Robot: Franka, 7 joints.
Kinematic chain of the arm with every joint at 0, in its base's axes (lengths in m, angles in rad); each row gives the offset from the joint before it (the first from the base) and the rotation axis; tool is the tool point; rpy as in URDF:
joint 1: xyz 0 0 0.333 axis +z
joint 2: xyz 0 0 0 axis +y
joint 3: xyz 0 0 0.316 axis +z
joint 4: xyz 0.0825 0 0 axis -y
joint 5: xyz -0.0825 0 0.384 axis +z
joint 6: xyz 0 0 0 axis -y
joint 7: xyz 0.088 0 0 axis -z
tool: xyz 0 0 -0.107 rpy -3.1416 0 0
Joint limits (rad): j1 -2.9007..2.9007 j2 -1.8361..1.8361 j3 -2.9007..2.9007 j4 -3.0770..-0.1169 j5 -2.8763..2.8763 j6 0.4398..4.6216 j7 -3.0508..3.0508
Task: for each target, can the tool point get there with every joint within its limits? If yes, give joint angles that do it. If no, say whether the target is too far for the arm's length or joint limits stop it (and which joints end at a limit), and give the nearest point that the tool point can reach.
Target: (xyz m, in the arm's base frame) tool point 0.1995 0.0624 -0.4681
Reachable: no: joint limits stop it (at a limit: joint 2) | nearest point 0.2118 0.0663 -0.3572 | short by 0.112 m
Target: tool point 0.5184 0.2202 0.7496
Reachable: yes | joints 1.4850 1.2251 -2.2608 -1.5680 1.4450 1.8014 -2.4974
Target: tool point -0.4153 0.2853 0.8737
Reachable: yes | joints 1.7793 1.1238 2.0965 -1.0833 1.1941 1.4153 -0.2944
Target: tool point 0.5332 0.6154 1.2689
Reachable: no: too far | nearest point 0.3687 0.4256 0.9802 | short by 0.383 m
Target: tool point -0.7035 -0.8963 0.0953
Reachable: no: too far | nearest point -0.5185 -0.6606 0.1578 | short by 0.306 m
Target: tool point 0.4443 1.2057 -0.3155
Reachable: no: too far | nearest point 0.2648 0.7186 -0.0535 | short by 0.581 m
